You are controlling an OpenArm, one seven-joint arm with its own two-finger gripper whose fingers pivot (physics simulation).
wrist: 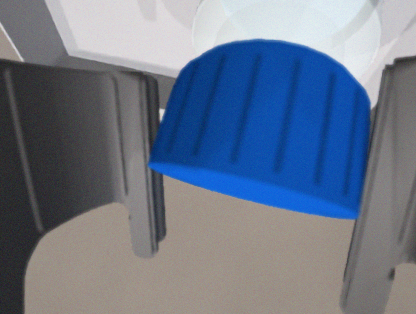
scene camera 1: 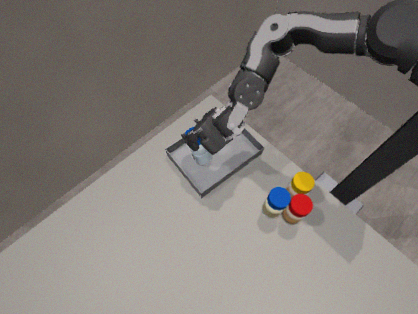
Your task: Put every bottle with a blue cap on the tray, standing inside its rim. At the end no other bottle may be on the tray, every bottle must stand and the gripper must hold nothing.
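Observation:
My gripper (scene camera 1: 192,139) (wrist: 247,175) is shut on a bottle with a blue cap; in the wrist view the cap (wrist: 270,125) fills the space between both fingers. The bottle's clear, pale body (scene camera 1: 202,156) (wrist: 285,22) is over the tray (scene camera 1: 233,172) (wrist: 32,30). The bottle looks tilted, its cap toward the upper left in the scene view; whether its base touches the tray floor I cannot tell. A second blue-capped bottle (scene camera 1: 278,198) stands on the table outside the tray.
A yellow-capped bottle (scene camera 1: 303,183) and a red-capped bottle (scene camera 1: 300,205) stand close beside the second blue-capped bottle. The tray lies near the table's far corner. The table (scene camera 1: 150,240) reaches toward the lower left. A dark post (scene camera 1: 380,155) rises at the right, past the table edge.

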